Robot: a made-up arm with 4 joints.
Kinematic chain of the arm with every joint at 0, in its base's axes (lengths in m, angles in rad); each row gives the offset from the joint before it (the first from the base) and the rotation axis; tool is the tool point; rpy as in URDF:
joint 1: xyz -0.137 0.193 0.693 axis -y
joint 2: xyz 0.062 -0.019 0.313 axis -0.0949 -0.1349 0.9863
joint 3: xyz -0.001 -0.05 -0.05 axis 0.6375 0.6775 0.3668
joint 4: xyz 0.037 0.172 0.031 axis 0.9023 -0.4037 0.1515
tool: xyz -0.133 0.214 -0.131 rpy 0 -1.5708 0
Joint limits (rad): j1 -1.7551..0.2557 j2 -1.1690..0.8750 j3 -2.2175..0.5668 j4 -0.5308..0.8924
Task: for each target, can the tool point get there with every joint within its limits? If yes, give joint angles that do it. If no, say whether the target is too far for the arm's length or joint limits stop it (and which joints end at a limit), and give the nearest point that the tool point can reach.
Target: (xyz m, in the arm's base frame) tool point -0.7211 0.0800 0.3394
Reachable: no: joint limits stop it (at a limit: joint 1) | nearest point -0.2380 0.0980 0.4195 | short by 0.490 m
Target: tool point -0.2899 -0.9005 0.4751
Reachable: no: too far | nearest point -0.0790 -0.1994 0.5460 | short by 0.736 m
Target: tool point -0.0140 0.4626 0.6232
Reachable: yes | joints -0.8257 -0.2062 -0.4750 0.0022
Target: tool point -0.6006 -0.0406 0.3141
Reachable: no: joint limits stop it (at a limit: joint 1) | nearest point -0.2303 0.0394 0.4158 | short by 0.392 m
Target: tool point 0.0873 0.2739 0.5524
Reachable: yes | joints -0.4354 0.1807 -1.1905 -0.4096
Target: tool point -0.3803 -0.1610 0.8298
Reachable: no: joint limits stop it (at a limit: joint 1, joint 2, joint 3, joint 4) | nearest point -0.1624 -0.1837 0.8131 | short by 0.220 m
